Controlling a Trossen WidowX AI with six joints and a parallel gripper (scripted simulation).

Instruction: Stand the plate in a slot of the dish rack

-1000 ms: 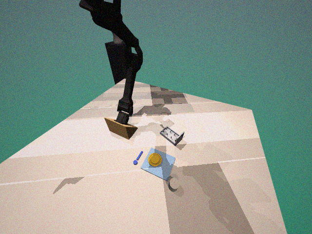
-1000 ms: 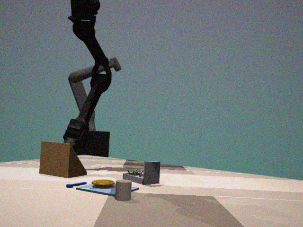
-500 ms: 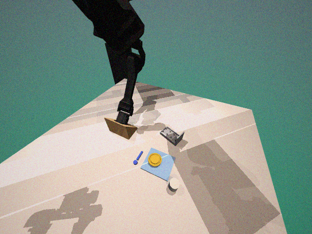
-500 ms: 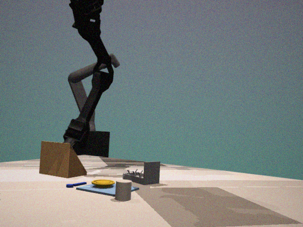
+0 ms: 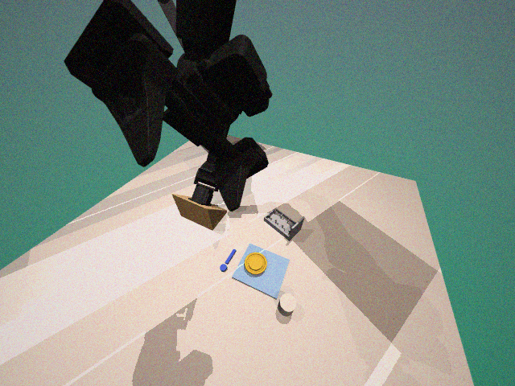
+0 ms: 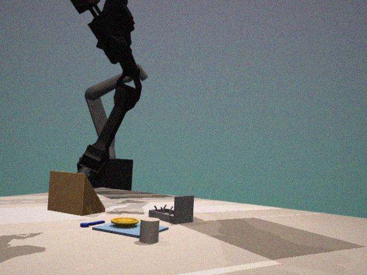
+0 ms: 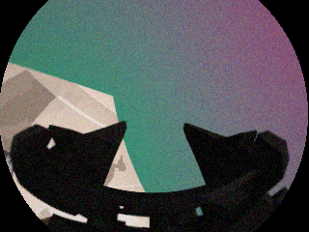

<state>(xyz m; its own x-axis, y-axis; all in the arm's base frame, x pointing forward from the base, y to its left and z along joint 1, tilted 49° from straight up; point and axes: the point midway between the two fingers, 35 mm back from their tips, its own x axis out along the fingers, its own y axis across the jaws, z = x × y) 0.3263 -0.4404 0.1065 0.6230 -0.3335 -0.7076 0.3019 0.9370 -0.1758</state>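
Now: the yellow plate 40 mm behind my gripper tip, 170 mm to the left of it and 480 mm below it. The rest, counted from my gripper tip: light blue mat: 10 mm behind, 170 mm to the left, 500 mm below; blue spoon: 120 mm behind, 130 mm to the left, 500 mm below; cup: 100 mm ahead, 100 mm to the left, 480 mm below.
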